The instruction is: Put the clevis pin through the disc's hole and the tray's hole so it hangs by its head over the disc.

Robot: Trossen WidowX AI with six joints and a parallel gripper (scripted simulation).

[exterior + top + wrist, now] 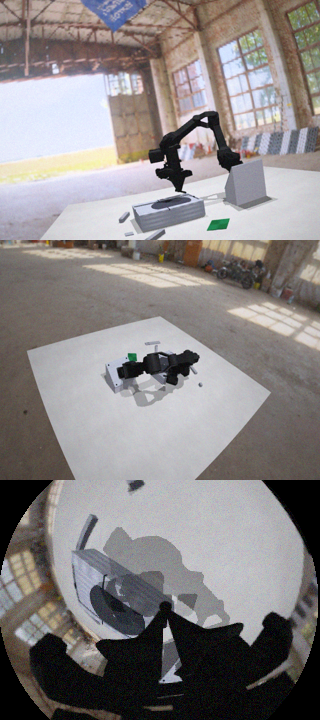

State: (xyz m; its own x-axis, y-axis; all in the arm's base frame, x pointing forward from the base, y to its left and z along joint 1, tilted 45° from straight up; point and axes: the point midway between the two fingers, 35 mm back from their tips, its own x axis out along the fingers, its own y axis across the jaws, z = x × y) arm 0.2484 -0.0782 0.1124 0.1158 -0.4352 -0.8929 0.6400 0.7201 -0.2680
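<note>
Now: gripper tip 12 cm to the right of the dark aluminium disc, 6 cm short of it and 1 cm above it. Also, from my gripper tip: small cube 19 cm ahead, 12 cm to the right, 6 cm below; then clevis pin 1 cm behind; then rimmed steel tray 12 cm to the left, 8 cm ahead, 2 cm below.
</note>
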